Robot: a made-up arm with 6 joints.
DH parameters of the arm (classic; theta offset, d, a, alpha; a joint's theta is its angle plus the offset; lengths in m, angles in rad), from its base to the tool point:
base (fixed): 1.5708 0.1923 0 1.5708
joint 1: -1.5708 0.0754 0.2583 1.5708
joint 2: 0 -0.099 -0.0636 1.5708
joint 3: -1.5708 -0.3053 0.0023 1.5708
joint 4: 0 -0.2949 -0.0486 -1.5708
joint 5: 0 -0.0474 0.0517 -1.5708
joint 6: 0.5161 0 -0.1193 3.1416
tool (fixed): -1.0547 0.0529 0 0
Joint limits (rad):
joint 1: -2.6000..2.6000
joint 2: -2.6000..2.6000
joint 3: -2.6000..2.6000
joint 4: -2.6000..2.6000
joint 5: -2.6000..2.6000
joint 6: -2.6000..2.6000
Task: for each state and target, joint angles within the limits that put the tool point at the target. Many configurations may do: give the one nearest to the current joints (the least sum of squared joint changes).
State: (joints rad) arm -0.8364 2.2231 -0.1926 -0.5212 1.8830 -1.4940
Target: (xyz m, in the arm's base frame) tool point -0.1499 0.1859 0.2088
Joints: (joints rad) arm -0.9753 2.5399 -0.1811 -0.5527 1.8067 -1.3239
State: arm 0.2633 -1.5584 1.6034 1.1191 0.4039 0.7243
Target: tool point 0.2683 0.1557 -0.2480
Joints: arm 0.7012 -1.1460 1.5712 0.8713 0.3452 1.0911
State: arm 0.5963 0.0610 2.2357 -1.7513 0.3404 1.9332
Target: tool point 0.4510 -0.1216 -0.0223
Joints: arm 0.6126 0.0867 1.9061 -1.5197 0.6029 1.7194
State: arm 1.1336 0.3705 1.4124 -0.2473 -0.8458 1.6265
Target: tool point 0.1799 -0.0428 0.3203
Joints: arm 0.9046 0.5758 2.4034 0.1559 -1.6213 1.8878
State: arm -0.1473 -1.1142 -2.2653 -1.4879 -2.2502 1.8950
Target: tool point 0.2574 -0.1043 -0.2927
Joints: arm -0.6941 -1.7079 -2.2152 -1.5360 -1.9638 1.8364
